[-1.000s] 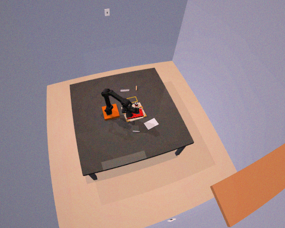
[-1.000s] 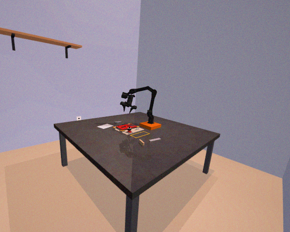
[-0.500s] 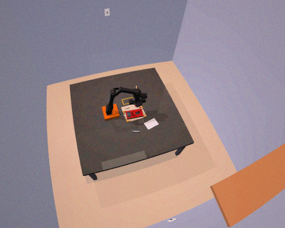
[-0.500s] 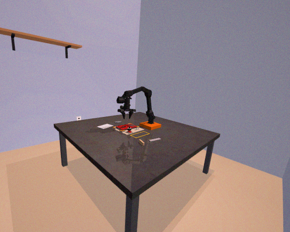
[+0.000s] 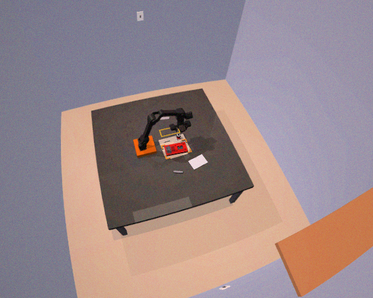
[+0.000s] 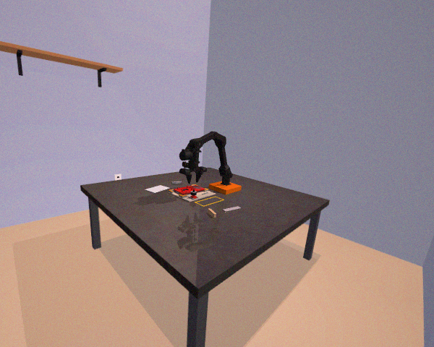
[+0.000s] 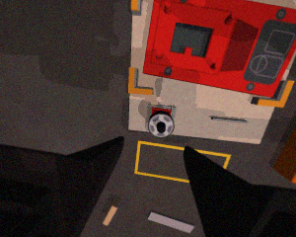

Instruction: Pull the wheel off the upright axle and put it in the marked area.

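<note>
Right now my gripper tip is 70 mm above the grey wheel and 10 mm past it. Round my gripper tip: upright axle (70 mm below, 10 mm behind); grey strip (280 mm to the left, 110 mm below, 50 mm behind); white sheet (310 mm to the right, 110 mm below, 50 mm ahead).
</note>
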